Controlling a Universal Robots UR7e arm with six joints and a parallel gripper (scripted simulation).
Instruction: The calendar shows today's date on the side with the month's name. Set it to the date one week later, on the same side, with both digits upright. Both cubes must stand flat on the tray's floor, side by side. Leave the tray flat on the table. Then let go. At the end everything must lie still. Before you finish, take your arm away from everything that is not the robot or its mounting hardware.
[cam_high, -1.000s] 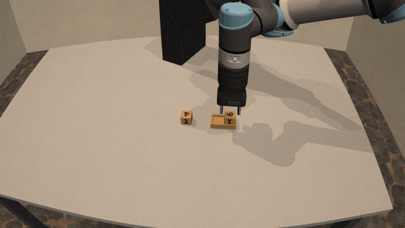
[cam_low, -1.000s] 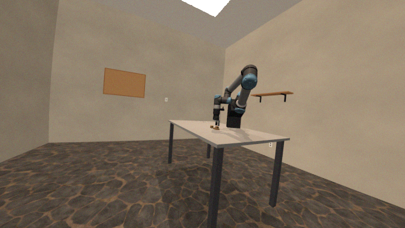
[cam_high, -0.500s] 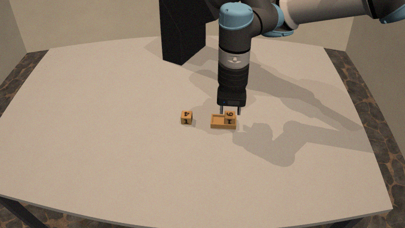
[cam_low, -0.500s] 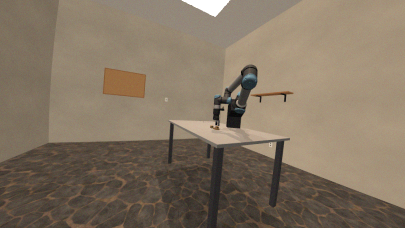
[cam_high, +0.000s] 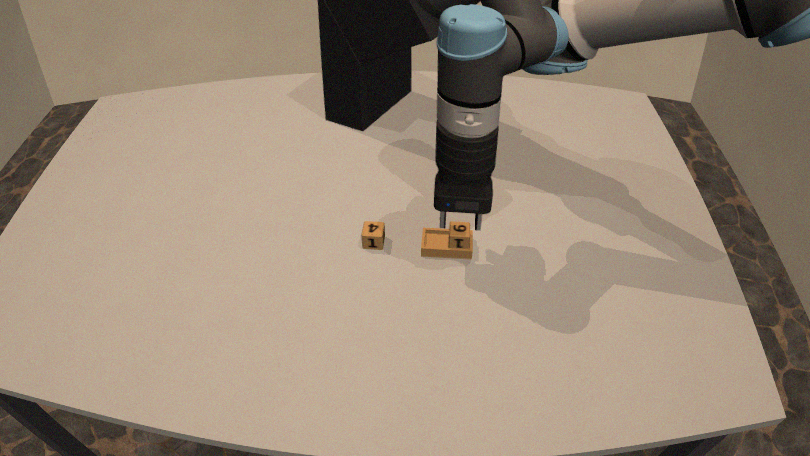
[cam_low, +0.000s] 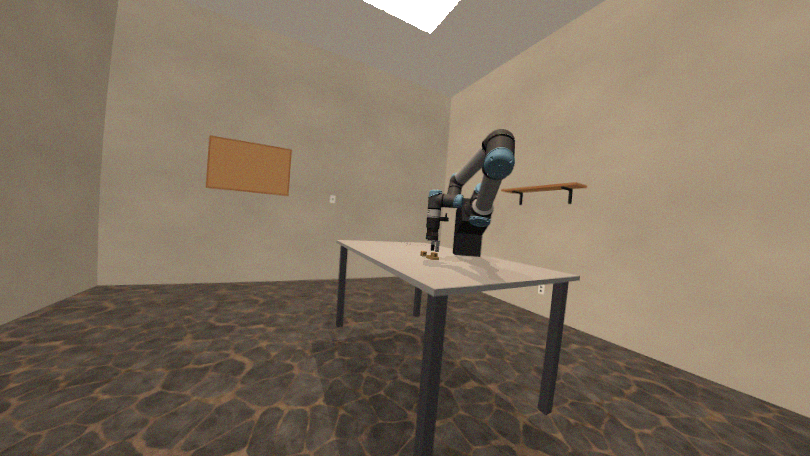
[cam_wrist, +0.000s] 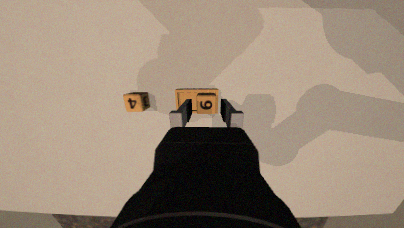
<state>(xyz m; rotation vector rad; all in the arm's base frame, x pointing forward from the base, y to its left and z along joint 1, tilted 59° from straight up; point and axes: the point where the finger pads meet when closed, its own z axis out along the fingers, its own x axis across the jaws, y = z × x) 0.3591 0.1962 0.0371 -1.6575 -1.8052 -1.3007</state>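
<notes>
Right now the cube is 40 mm below my hand. Round my hand: orange tray 60 mm below, 20 mm to the right.
</notes>
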